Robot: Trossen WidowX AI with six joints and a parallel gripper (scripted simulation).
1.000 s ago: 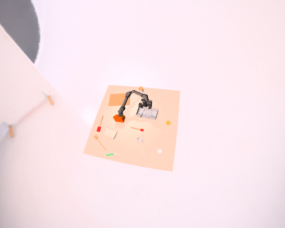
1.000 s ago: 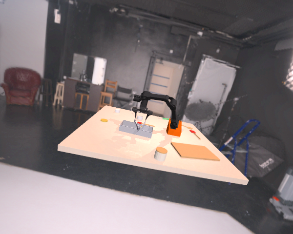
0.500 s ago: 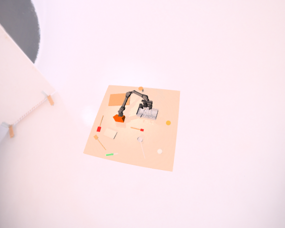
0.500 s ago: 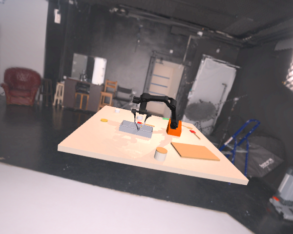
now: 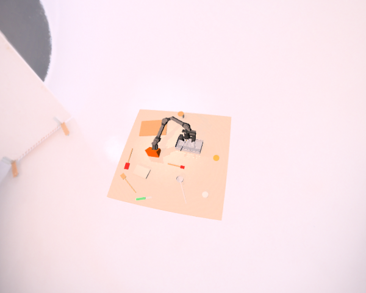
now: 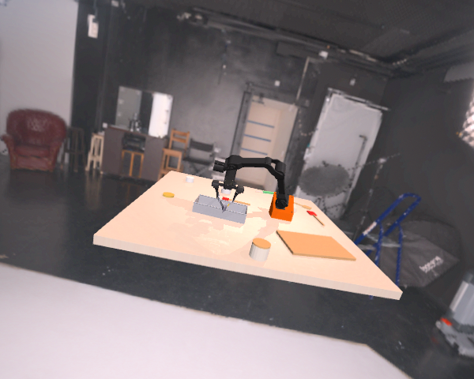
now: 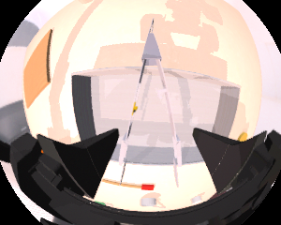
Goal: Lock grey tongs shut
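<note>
Right now my gripper tip is 60 mm above the grey roasting tin, 10 mm to the left of it and 10 mm short of it. Round my gripper tip: orange disc (340 mm ahead, 140 mm to the right, 80 mm below); then pale plate (490 mm behind, 410 mm to the right, 70 mm below); then wooden board (500 mm behind, 220 mm to the left, 80 mm below).
</note>
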